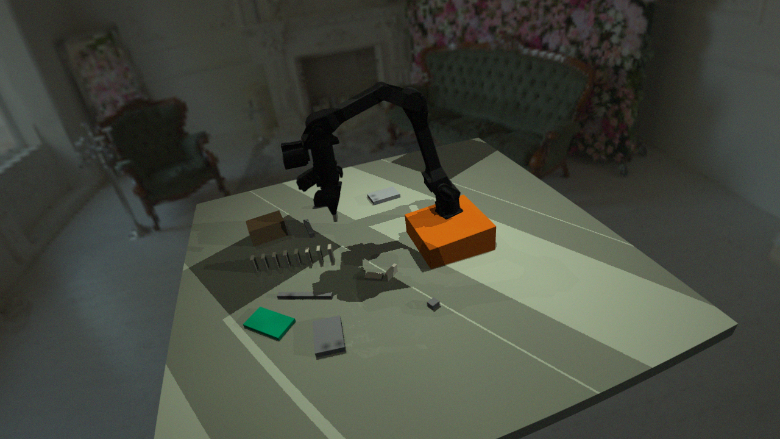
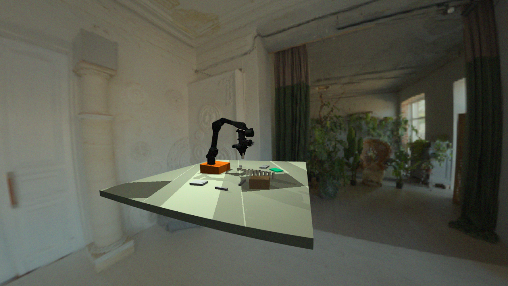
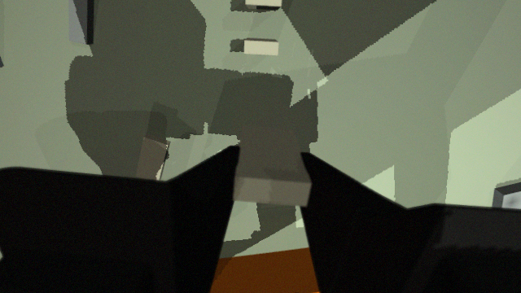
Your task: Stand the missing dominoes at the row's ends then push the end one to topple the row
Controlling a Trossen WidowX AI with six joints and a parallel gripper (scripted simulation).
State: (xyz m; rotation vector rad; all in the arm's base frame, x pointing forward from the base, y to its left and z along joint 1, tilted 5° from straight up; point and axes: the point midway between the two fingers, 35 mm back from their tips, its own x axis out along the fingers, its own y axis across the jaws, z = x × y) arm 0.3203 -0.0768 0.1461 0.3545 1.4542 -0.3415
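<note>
Right now my gripper tip is 27 cm short of the green tile, 16 cm above it and 15 cm to the right of it. Round my gripper tip: brown box 27 cm to the right, 17 cm ahead, 13 cm below; then small grey cube 32 cm to the left, 15 cm below, 11 cm behind.
</note>
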